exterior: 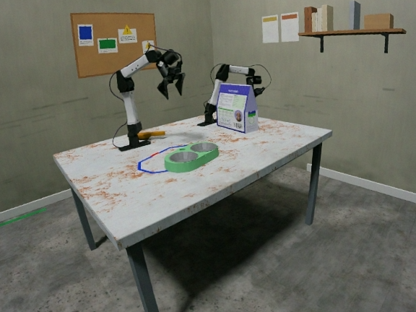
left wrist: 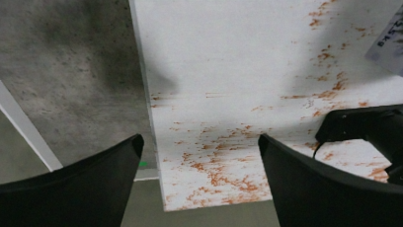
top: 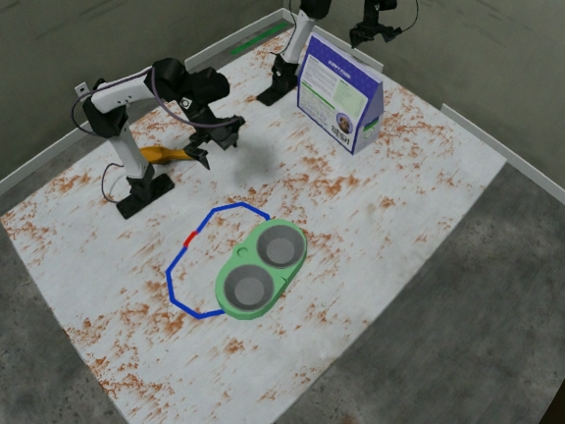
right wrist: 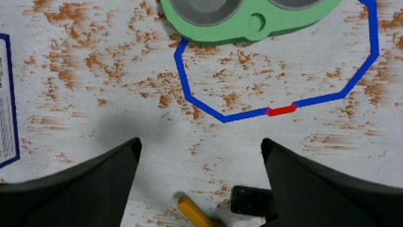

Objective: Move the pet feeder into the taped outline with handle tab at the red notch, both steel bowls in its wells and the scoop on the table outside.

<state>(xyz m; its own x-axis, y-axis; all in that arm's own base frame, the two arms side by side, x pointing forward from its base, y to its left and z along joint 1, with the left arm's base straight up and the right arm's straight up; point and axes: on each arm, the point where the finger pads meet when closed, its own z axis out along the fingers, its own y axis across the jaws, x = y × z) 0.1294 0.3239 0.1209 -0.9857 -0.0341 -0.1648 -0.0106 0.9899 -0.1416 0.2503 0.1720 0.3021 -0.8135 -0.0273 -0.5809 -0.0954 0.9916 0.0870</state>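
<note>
Right now the blue taped outline is 300 mm below my right hand, 120 mm to the right of it and 70 mm ahead of it. The rest, counted from my right hand: orange scoop: 350 mm behind, 280 mm below, 10 mm to the right; white puppy food bag: 530 mm to the left, 150 mm below; green pet feeder: 290 mm below, 180 mm ahead, 70 mm to the right.
</note>
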